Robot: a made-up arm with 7 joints. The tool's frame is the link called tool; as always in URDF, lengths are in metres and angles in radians.
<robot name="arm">
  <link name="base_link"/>
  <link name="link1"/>
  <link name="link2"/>
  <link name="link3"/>
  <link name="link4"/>
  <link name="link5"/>
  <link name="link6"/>
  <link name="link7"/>
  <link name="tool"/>
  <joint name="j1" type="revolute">
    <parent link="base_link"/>
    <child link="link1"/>
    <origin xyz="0 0 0.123" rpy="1.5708 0 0"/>
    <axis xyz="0 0 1"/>
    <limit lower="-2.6" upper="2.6"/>
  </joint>
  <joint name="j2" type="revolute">
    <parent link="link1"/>
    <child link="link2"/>
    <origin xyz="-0.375 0.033 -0.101" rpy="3.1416 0 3.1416"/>
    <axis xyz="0 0 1"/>
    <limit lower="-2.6" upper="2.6"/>
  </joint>
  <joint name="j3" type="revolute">
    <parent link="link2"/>
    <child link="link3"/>
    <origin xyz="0.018 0.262 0.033" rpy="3.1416 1.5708 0"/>
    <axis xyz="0 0 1"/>
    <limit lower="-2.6" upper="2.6"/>
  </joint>
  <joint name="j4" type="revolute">
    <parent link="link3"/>
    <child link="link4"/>
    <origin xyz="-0.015 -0.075 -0.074" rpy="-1.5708 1.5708 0"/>
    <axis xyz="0 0 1"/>
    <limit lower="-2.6" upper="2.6"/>
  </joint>
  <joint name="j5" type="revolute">
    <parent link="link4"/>
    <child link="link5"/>
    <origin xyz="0.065 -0.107 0.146" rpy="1.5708 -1.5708 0"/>
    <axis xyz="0 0 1"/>
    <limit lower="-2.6" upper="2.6"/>
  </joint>
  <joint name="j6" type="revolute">
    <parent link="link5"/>
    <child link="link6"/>
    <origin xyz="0.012 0.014 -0.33" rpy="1.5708 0 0"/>
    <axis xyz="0 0 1"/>
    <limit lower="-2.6" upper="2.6"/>
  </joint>
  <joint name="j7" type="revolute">
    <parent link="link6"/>
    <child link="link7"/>
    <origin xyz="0.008 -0.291 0.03" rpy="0 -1.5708 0"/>
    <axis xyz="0 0 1"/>
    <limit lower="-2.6" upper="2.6"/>
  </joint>
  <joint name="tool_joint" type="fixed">
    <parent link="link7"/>
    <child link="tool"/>
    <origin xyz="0.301 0.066 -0.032" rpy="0 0 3.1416"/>
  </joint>
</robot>
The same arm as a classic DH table. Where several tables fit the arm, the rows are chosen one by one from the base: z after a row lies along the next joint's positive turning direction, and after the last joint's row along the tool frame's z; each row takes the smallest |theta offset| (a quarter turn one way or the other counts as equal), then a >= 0, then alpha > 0; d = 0 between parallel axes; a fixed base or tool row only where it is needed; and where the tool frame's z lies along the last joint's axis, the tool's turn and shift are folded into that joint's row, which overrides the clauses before.
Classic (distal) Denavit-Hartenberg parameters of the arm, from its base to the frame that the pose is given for. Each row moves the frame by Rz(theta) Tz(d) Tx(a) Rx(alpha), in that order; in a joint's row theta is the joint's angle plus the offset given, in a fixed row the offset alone. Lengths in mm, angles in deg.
base (fixed): a 0, alpha 90, d 123, theta0 0
j1: a -376.4, alpha 180, d 0, theta0 -5.03
j2: a -262, alpha 90, d 134, theta0 84.97
j3: a 15, alpha 90, d -92, theta0 90
j4: a 65, alpha 90, d 71, theta0 -90
j5: a 12, alpha 90, d -223, theta0 90
j6: a 291, alpha 90, d 16, theta0 -90
j7: a -308.2, alpha 0, d 0, theta0 -77.63
tool (fixed): a 0, alpha 0, d -40, theta0 -12.37
Joint limits (deg, base to tool): -148.97..148.97 -148.97..148.97 -148.97..148.97 -148.97..148.97 -148.97..148.97 -148.97..148.97 -148.97..148.97

